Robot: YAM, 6 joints.
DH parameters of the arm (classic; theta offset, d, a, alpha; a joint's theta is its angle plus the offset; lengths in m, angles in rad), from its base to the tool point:
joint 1: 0 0.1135 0.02 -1.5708
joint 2: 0 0 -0.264 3.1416
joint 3: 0.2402 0 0.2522 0
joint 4: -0.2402 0 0.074 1.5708
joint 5: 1.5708 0 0 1.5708
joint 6: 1.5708 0.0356 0 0
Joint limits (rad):
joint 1: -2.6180..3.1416
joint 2: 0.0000..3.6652
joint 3: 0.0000..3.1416
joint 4: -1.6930..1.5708
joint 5: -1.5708..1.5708
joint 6: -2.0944..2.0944
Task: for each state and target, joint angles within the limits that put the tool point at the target. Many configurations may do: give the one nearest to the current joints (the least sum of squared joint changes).
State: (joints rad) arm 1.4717 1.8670 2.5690 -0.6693 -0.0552 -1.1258
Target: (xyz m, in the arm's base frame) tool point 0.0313 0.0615 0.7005
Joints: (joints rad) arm 1.1555 1.4561 2.7977 -0.6165 0.1078 -1.1258
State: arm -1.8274 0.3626 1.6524 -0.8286 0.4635 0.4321
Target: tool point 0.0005 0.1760 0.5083
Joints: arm -1.6696 0.3093 1.7495 -0.7902 0.4934 0.4321
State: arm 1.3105 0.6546 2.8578 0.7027 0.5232 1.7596
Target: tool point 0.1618 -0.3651 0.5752
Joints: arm 1.9628 0.8235 2.8430 0.3767 0.2857 1.7596
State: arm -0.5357 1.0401 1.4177 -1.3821 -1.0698 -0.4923
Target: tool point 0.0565 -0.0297 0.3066
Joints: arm -0.9148 0.6962 0.9501 -1.6336 -0.8462 -0.4923
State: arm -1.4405 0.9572 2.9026 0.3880 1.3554 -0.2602
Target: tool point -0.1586 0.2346 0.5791
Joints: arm -1.1024 0.6062 2.2021 0.2182 1.5708 -0.2602
